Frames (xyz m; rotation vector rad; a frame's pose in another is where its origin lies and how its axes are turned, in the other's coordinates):
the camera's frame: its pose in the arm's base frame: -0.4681 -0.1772 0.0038 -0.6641 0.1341 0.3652
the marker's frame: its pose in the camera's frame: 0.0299 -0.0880 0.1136 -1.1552 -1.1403 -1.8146
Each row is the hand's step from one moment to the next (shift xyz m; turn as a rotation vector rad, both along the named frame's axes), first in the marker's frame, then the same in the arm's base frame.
Working: the marker's frame: its pose in the arm's base frame: -0.4069 -0.1617 0.1363 -1.2873 -1.8058 -1.0855

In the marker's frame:
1: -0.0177 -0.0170 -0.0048 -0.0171 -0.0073 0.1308
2: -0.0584 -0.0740 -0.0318 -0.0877 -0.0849 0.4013
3: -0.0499 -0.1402 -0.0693 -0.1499 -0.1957 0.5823
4: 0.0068 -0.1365 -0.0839 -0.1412 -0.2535 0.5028
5: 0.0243 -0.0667 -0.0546 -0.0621 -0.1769 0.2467
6: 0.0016 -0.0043 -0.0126 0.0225 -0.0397 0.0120
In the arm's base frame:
1: -0.0107 -0.0144 -0.0174 -0.0080 0.1092 -0.0739
2: -0.0517 -0.0649 -0.0549 -0.0737 0.3102 -0.2726
3: -0.1156 -0.1065 -0.0476 -0.1694 0.4285 -0.4331
4: -0.1282 -0.0959 0.0087 -0.2233 0.3508 -0.4051
5: -0.0683 -0.0506 0.0283 -0.1618 0.1660 -0.2056
6: -0.0040 -0.0114 0.0058 -0.0451 0.0131 0.0043

